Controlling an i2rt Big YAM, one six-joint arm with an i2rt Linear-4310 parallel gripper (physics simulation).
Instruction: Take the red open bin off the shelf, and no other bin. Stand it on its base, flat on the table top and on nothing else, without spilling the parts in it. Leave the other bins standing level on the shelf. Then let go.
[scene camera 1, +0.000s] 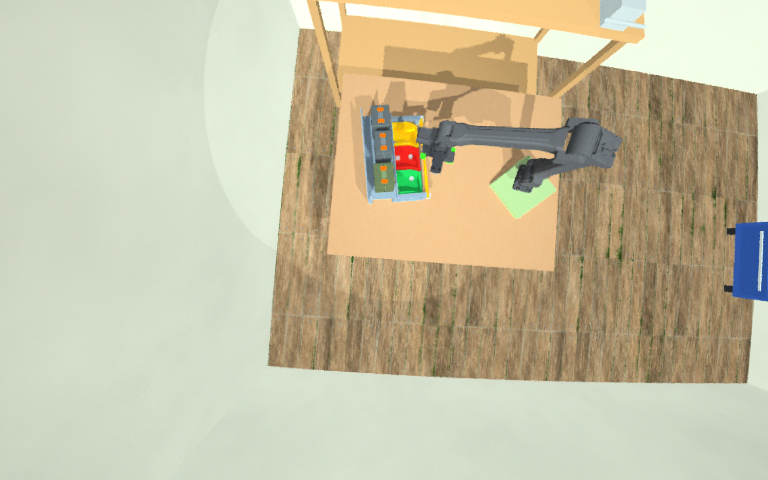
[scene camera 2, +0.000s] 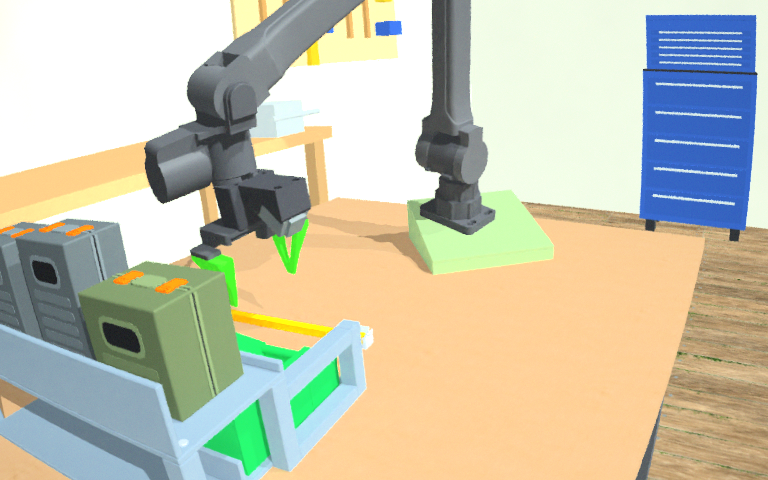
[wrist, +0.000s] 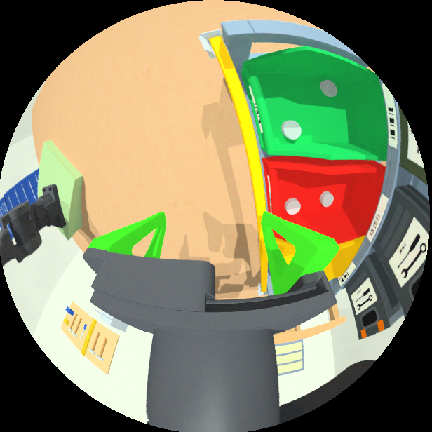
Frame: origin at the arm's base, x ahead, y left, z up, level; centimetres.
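Seen in the pictures: gripper, fingertip midpoint: (scene camera 2: 263, 288); arm's base, link origin: (scene camera 1: 524, 179) (scene camera 2: 457, 216).
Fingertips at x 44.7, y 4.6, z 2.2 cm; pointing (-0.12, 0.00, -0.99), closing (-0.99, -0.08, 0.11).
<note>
Pixels of each thing's top centre, then the offset from my fingertips to it. Level surfaces: height alone.
- red bin, top centre: (scene camera 1: 402, 156) dx +14.7, dy +3.0, dz +0.2 cm
- green bin, top centre: (scene camera 2: 246, 354) (scene camera 1: 404, 181) dx +11.0, dy +13.6, dz +0.2 cm
- yellow bin, top centre: (scene camera 1: 400, 133) dx +18.6, dy -7.5, dz +0.2 cm
- table top, surface height: dz -7.9 cm
- yellow rail, top centre: (scene camera 2: 230, 310) (scene camera 1: 424, 156) dx +5.1, dy -0.5, dz -1.4 cm
- olive case, top centre: (scene camera 2: 148, 280) (scene camera 1: 384, 174) dx +20.2, dy +17.1, dz +12.0 cm
The red bin (scene camera 1: 404, 164) (wrist: 352, 200) stands on the grey-blue shelf (scene camera 1: 412, 198) (scene camera 2: 79, 373) (wrist: 280, 31), between the green bin (scene camera 1: 405, 186) (scene camera 2: 254, 435) (wrist: 320, 117) and the yellow bin (scene camera 1: 404, 132) (wrist: 350, 256). Two pale round parts lie in it. It does not show in scene camera 2. My gripper (scene camera 1: 437, 155) (scene camera 2: 263, 289) (wrist: 213, 216) is open and empty, pointing down over the table top (scene camera 1: 453, 237) (scene camera 2: 481, 350) (wrist: 140, 125) at the shelf's front. In the wrist view, one finger overlaps the red bin's front corner; the other is over the table.
A yellow rail (scene camera 1: 427, 182) (scene camera 2: 283, 323) (wrist: 243, 115) runs along the shelf's front. An olive case (scene camera 1: 384, 175) (scene camera 2: 209, 333) and two grey cases stand on the upper level behind the bins. The arm's base stands on a light green block (scene camera 1: 515, 204) (scene camera 2: 487, 254) (wrist: 62, 185).
</note>
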